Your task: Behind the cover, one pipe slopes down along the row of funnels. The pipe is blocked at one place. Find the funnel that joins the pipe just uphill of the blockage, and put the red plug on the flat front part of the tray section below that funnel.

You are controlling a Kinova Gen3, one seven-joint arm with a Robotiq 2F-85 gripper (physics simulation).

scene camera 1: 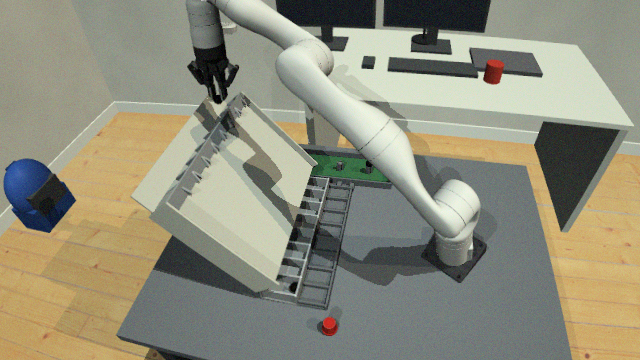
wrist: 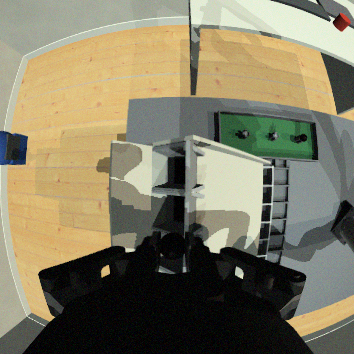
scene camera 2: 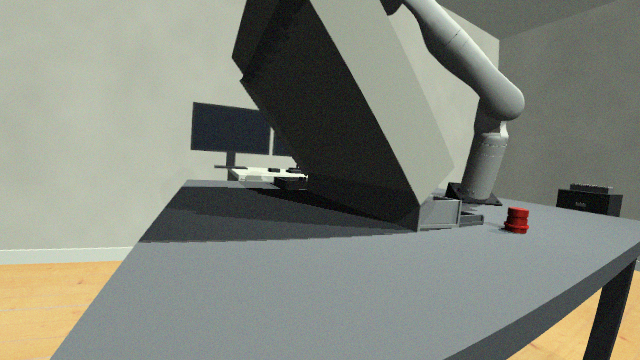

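Pixels of known places: gripper, fingertip midpoint: (scene camera 1: 218,98) (wrist: 172,241); arm's base at its link origin: (scene camera 1: 453,250) (wrist: 348,226) (scene camera 2: 474,192).
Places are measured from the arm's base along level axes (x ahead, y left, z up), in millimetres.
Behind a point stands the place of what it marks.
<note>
My gripper (scene camera 1: 218,96) @(x 649, y -133, z 355 mm) (wrist: 172,241) @(x 649, y -133, z 355 mm) is shut on a black ball (scene camera 1: 218,100) @(x 643, y -119, z 359 mm) (wrist: 171,242) @(x 649, y -136, z 366 mm), pointing down at the far upper end of the funnel row (scene camera 1: 197,162) @(x 637, y 62, z 304 mm) (wrist: 170,190) @(x 655, y -175, z 299 mm). The ball overlaps a funnel in the wrist view; its height above it is unclear. The cream cover (scene camera 1: 240,200) @(x 553, y 61, z 187 mm) (scene camera 2: 390,100) @(x 569, y 209, z 144 mm) (wrist: 225,172) @(x 573, y -198, z 218 mm) slopes and hides the pipe. Grey tray sections (scene camera 1: 300,280) @(x 395, y 159, z 14 mm) (wrist: 272,200) @(x 367, y -119, z -24 mm) run along its foot, with flat framed front parts (scene camera 1: 342,239) @(x 314, y -10, z -17 mm) (wrist: 288,200) @(x 313, y -115, z -11 mm). Another black ball (scene camera 1: 294,286) @(x 409, y 171, z 1 mm) lies in the nearest section. The red plug (scene camera 1: 329,326) @(x 301, y 269, z 9 mm) (scene camera 2: 517,220) @(x 318, y 266, z -9 mm) stands upright on the table.
A green-floored tray (scene camera 1: 327,172) @(x 404, y -296, z -27 mm) (wrist: 260,150) @(x 406, y -274, z -27 mm) beyond the cover has two holders without balls and a third black ball (wrist: 301,138) @(x 273, y -311, z 17 mm). A white desk (scene camera 1: 430,95) behind bears monitors, a keyboard and a red cylinder (scene camera 1: 493,72) (wrist: 341,22). A blue object (scene camera 1: 37,195) is at left.
</note>
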